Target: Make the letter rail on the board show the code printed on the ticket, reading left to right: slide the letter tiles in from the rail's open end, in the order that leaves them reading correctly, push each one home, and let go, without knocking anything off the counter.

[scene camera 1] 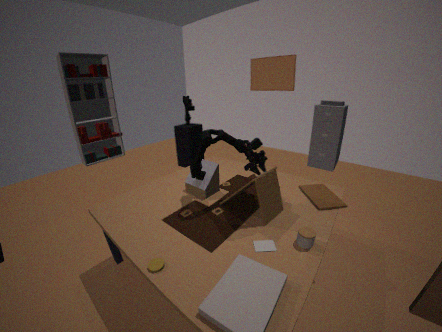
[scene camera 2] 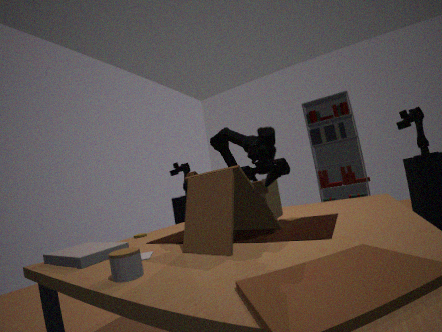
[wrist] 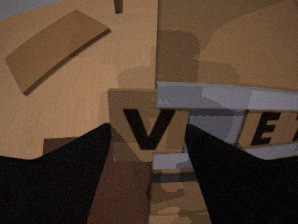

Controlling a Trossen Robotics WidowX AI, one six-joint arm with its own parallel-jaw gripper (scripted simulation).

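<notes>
Gripper (scene camera 2: pixel 258 188) and (wrist: pixel 148 129). Slanted board (scene camera 1: pixel 270 200) and (wrist: pixel 218 66). Dark mat (scene camera 2: pixel 313 227).
</notes>
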